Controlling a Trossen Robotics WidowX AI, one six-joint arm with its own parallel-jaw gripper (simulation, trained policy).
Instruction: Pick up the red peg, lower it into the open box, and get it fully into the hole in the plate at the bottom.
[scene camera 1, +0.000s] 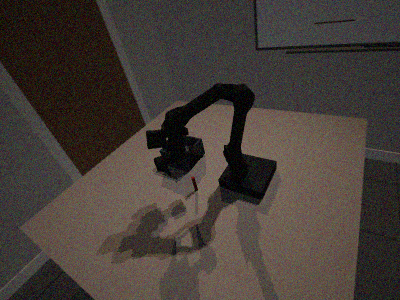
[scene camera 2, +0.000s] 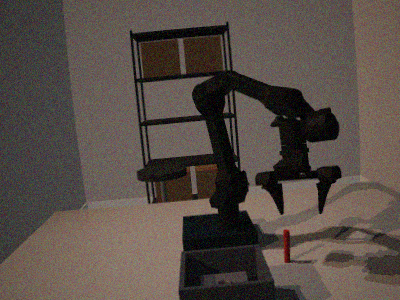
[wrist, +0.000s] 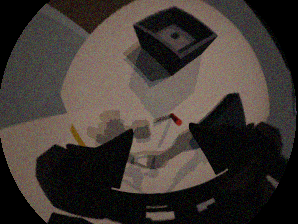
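A dark box (wrist: 165, 54) is visible, as is my gripper (scene camera 2: 301, 214). The gripper also appears in scene camera 1 (scene camera 1: 180, 172) and in the wrist view (wrist: 162, 129).
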